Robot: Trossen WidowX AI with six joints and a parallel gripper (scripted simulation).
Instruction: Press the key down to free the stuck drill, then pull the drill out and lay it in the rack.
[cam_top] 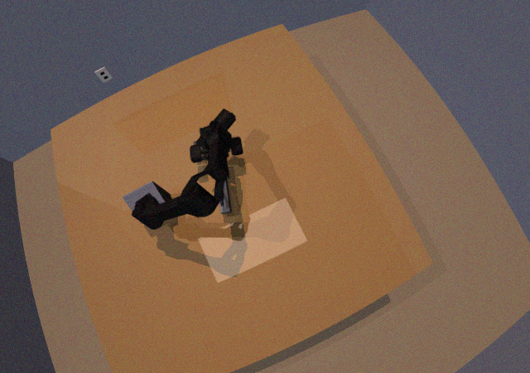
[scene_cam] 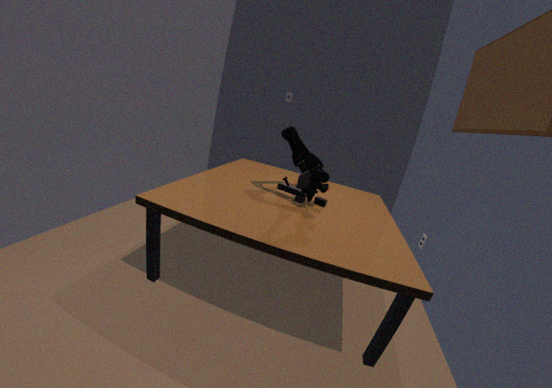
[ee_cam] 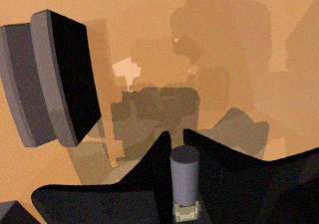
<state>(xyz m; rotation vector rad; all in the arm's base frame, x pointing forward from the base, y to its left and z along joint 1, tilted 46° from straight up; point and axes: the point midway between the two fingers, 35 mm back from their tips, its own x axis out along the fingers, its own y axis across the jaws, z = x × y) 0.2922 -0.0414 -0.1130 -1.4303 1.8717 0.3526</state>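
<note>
My gripper tip is now 5 cm to the left of the drill, 3 cm below it and 2 cm past it. Also, from my gripper tip: dark block 7 cm to the left, 5 cm behind; grey block 11 cm to the right, 5 cm behind, 2 cm above.
</note>
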